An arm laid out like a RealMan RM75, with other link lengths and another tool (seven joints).
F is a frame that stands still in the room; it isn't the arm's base.
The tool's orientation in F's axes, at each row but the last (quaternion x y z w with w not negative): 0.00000, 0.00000, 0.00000, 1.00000; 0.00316, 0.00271, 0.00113, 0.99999; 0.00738, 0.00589, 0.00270, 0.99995; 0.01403, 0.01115, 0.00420, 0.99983; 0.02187, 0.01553, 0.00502, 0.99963; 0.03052, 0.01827, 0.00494, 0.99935; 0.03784, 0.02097, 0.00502, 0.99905; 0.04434, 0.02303, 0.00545, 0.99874; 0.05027, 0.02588, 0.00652, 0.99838
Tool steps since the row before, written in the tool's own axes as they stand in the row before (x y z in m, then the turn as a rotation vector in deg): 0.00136, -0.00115, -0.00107, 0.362, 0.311, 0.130; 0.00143, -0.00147, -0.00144, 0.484, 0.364, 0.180; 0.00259, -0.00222, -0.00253, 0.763, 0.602, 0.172; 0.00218, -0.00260, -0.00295, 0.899, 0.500, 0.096; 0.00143, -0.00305, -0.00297, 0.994, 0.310, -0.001; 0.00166, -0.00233, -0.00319, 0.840, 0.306, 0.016; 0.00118, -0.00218, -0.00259, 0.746, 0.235, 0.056; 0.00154, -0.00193, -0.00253, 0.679, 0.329, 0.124; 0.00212, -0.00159, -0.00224, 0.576, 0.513, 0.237
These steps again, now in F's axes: 0.00136, -0.00115, -0.00107, 0.362, 0.311, 0.130; 0.00143, -0.00146, -0.00146, 0.484, 0.364, 0.180; 0.00257, -0.00217, -0.00259, 0.762, 0.604, 0.172; 0.00213, -0.00250, -0.00307, 0.897, 0.505, 0.090; 0.00136, -0.00290, -0.00314, 0.991, 0.320, -0.018; 0.00156, -0.00211, -0.00338, 0.837, 0.314, 0.004; 0.00109, -0.00196, -0.00279, 0.746, 0.239, 0.043; 0.00144, -0.00168, -0.00276, 0.681, 0.326, 0.122; 0.00202, -0.00132, -0.00249, 0.582, 0.496, 0.258
